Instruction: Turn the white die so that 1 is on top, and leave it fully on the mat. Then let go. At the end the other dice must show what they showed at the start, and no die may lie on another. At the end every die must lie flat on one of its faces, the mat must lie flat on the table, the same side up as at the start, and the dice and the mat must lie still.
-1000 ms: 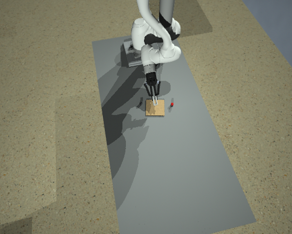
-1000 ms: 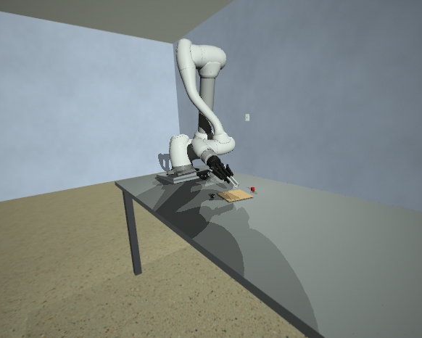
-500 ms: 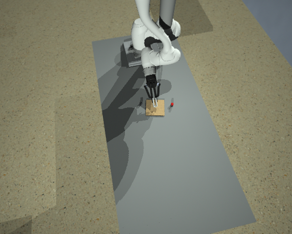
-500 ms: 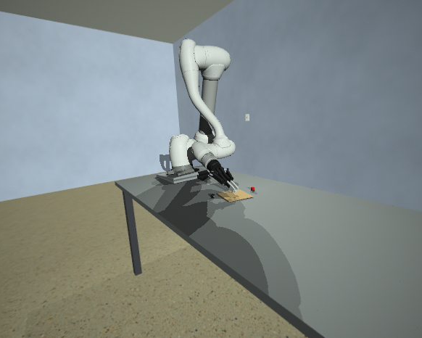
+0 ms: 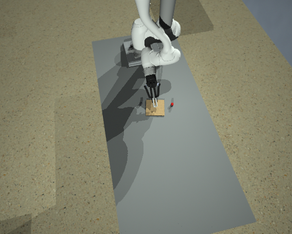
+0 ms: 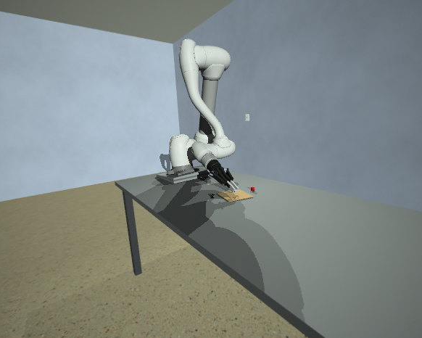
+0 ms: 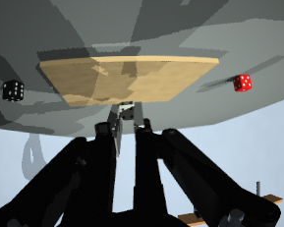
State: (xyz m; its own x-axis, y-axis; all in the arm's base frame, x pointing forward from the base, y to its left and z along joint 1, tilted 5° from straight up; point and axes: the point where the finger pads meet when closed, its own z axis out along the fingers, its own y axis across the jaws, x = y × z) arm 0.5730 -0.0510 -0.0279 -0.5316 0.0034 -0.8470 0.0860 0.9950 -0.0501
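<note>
My gripper is now 40 mm above the tan mat and 20 mm short of it. From my hand the other things lie so: black die: 100 mm to the right, 40 mm below, 40 mm behind; white die: 20 mm below, 20 mm ahead; red die: 130 mm to the left, 40 mm below, 30 mm ahead.
</note>
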